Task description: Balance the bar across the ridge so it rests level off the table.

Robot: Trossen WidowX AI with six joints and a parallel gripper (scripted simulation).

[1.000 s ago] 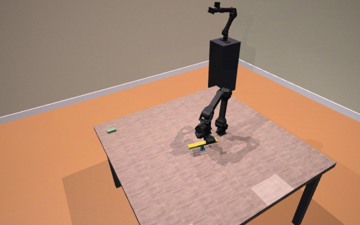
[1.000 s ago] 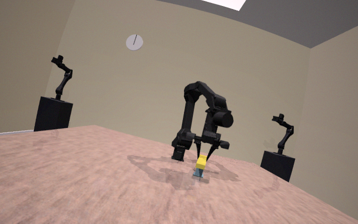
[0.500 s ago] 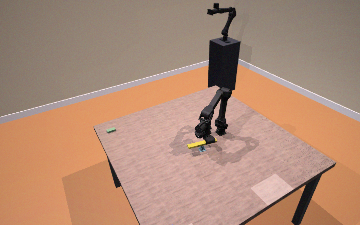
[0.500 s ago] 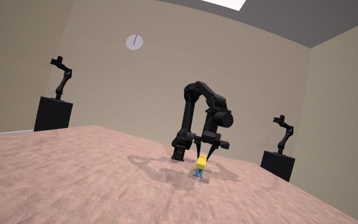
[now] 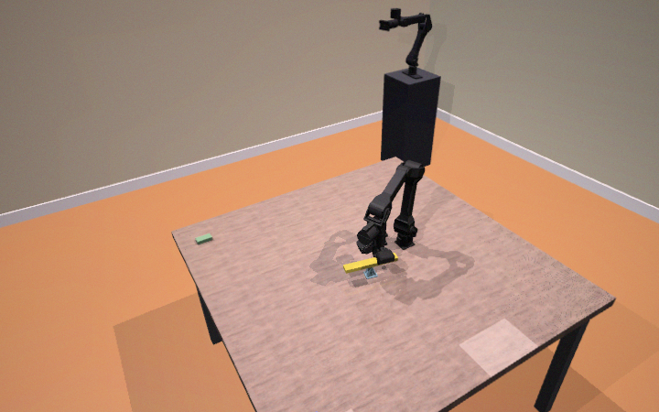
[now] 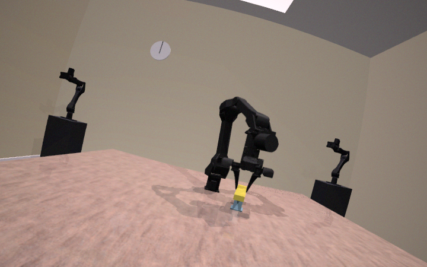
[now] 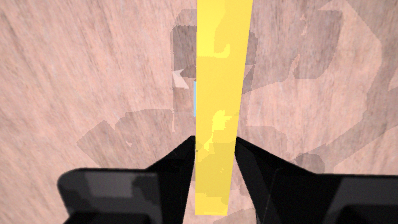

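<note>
My gripper tip is 3 cm short of the bar and 1 cm to the left of it. The rest, counted from my gripper tip: green block 58 cm to the right, 53 cm ahead, 5 cm below.
</note>
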